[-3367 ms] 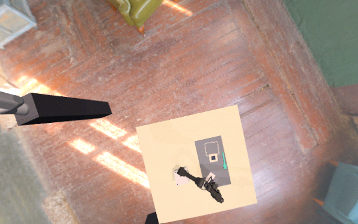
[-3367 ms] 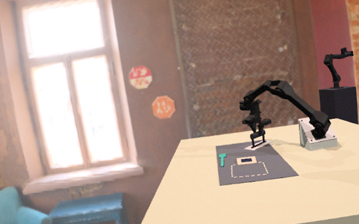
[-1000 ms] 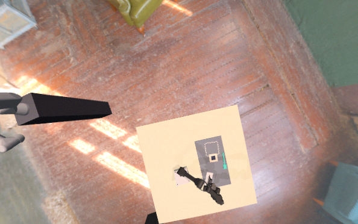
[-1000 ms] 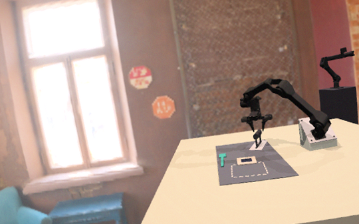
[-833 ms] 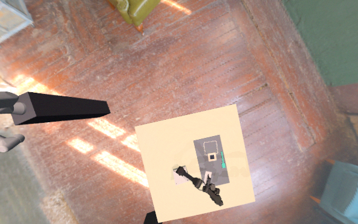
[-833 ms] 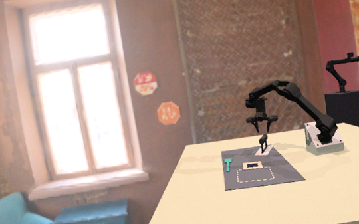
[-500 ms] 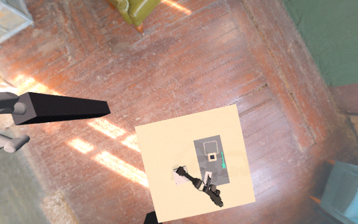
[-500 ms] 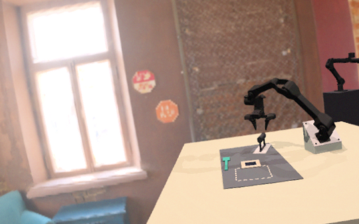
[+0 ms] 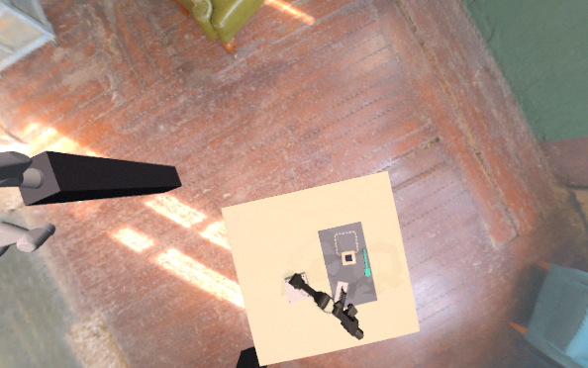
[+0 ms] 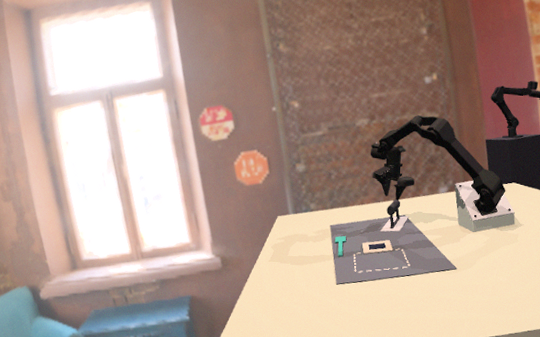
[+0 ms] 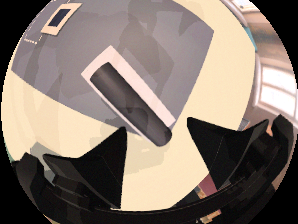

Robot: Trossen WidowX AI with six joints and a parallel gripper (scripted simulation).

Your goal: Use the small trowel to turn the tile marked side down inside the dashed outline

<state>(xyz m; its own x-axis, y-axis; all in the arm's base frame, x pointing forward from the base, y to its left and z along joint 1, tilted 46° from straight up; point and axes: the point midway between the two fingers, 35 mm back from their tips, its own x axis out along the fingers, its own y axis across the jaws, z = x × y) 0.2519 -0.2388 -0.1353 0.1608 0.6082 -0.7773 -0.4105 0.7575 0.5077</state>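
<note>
Right now the trowel is 7 cm below my gripper tip, 4 cm to the left of it and 2 cm ahead of it. The rest, counted from my gripper tip: teal t-shaped piece: 27 cm ahead, 17 cm to the left, 10 cm below; cream tile: 27 cm to the left, 16 cm ahead, 10 cm below; grey mat: 21 cm to the left, 14 cm ahead, 13 cm below.
</note>
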